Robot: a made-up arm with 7 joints.
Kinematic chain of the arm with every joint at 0, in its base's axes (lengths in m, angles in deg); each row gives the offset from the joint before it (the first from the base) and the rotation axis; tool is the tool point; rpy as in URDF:
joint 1: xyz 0 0 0.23 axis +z
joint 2: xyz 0 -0.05 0.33 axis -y
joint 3: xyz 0 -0.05 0.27 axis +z
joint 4: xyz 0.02 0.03 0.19 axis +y
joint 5: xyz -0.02 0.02 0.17 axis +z
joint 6: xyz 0 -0.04 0.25 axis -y
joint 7: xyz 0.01 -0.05 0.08 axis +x
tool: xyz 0 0 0 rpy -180 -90 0
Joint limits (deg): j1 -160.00..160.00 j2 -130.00..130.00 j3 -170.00..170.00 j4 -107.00..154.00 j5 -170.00..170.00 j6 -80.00..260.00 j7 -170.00..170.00
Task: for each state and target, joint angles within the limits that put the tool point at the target. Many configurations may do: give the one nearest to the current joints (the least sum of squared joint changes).
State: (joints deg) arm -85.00 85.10 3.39 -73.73 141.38 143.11 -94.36
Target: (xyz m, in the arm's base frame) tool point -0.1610 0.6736 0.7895
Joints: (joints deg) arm -78.04 49.05 0.67 -66.83 140.29 146.01 -94.36
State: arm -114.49 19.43 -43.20 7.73 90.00 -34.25 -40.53
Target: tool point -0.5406 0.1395 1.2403
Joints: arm -138.56 -2.84 -63.75 52.38 83.28 -31.84 -40.53
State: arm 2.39 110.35 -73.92 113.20 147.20 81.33 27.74
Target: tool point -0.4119 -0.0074 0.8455
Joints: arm -34.66 110.31 -34.73 112.03 157.54 82.72 27.74
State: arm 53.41 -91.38 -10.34 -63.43 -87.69 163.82 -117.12
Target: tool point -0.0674 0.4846 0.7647
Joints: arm 80.37 -96.36 -29.70 -75.59 -91.41 160.32 -117.12
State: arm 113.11 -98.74 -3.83 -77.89 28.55 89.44 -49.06
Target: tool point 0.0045 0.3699 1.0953
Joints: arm 110.21 -74.30 -4.67 -81.25 27.22 86.14 -49.06
